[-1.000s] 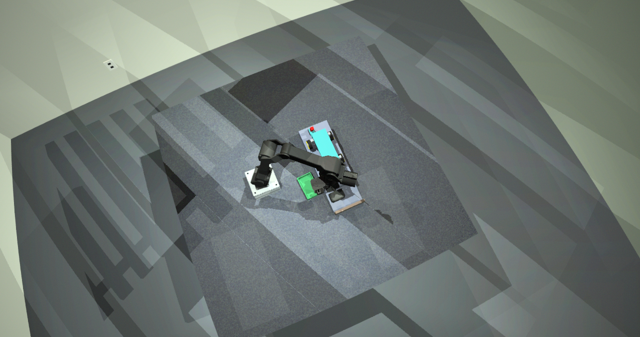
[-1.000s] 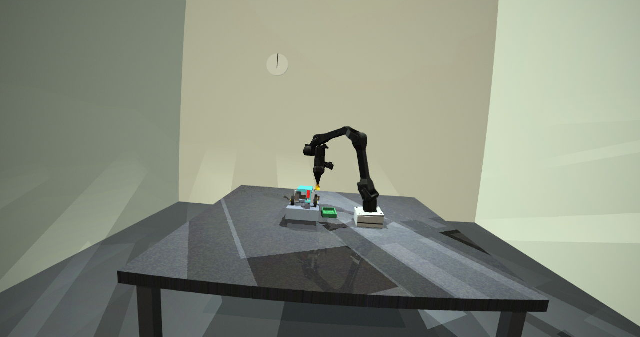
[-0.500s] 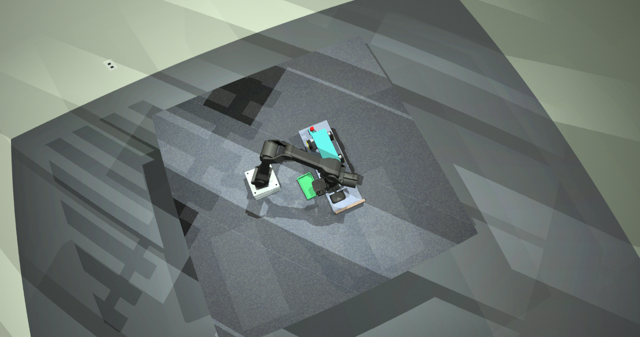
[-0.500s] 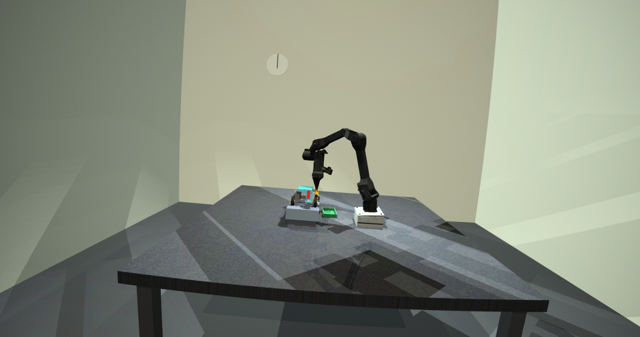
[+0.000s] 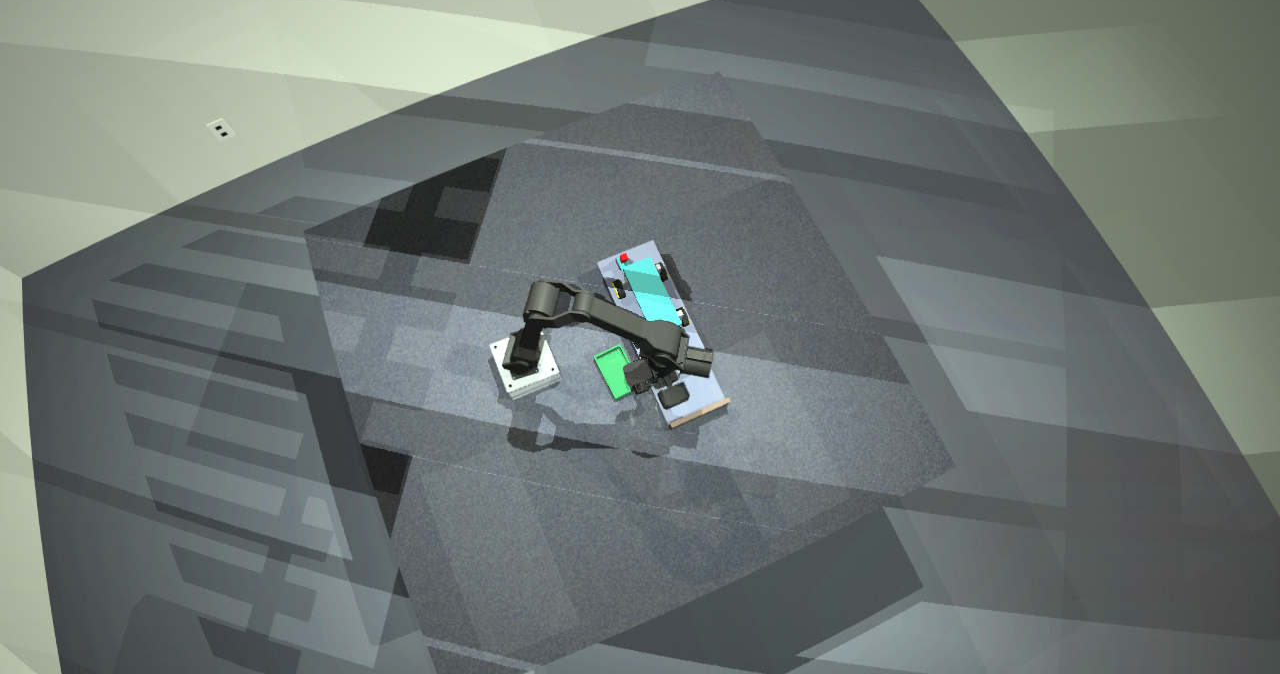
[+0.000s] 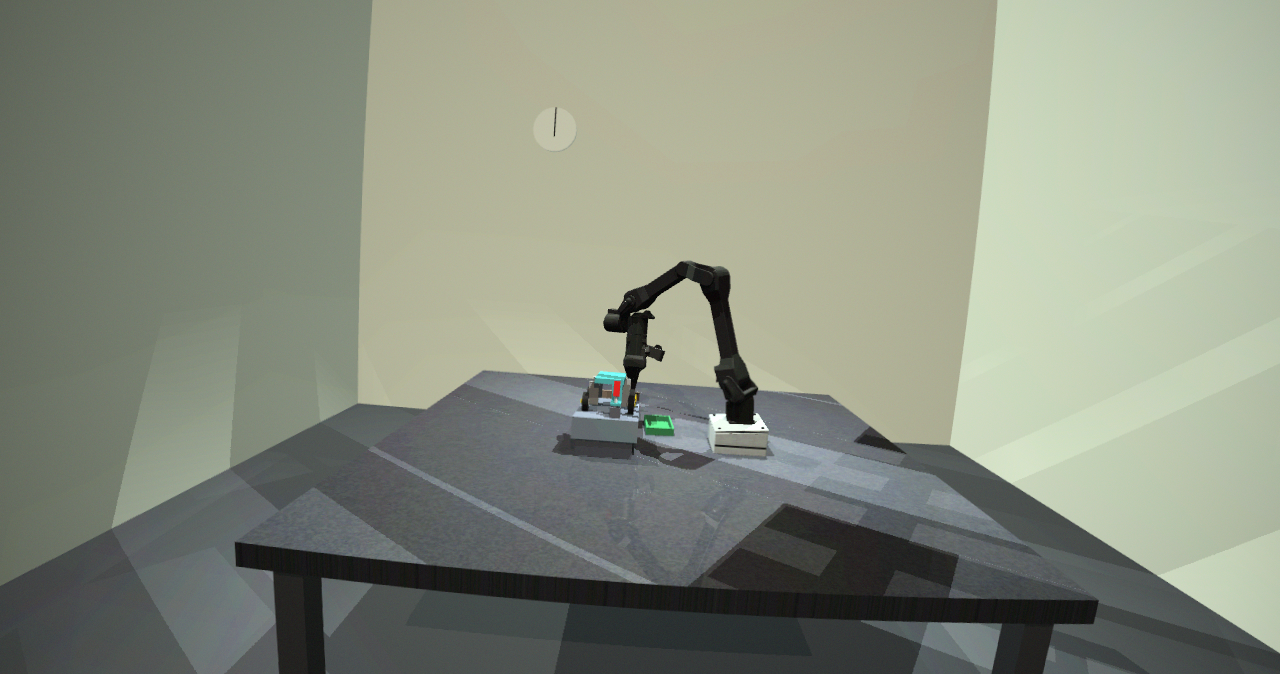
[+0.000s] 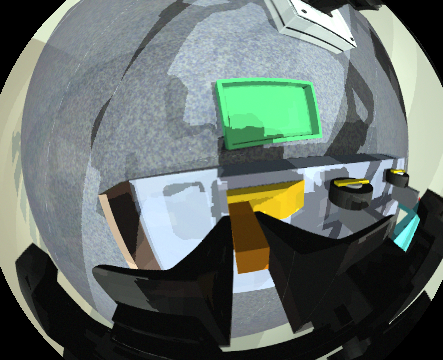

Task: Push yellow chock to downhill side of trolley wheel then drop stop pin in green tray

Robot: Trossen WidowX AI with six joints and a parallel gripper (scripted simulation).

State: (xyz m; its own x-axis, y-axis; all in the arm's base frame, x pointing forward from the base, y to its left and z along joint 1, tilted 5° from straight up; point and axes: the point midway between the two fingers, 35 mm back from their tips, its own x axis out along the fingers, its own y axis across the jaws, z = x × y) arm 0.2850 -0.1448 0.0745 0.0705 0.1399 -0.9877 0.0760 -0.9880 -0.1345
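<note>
The red-headed stop pin lies 2 cm ahead of my gripper tip, 28 cm to the left of it and 4 cm above it. Also, from my gripper tip: wooden lip 6 cm ahead, 11 cm to the right, 6 cm below; green tray 8 cm behind, 6 cm to the left, 10 cm below; yellow chock 2 cm to the left, 1 cm below.
</note>
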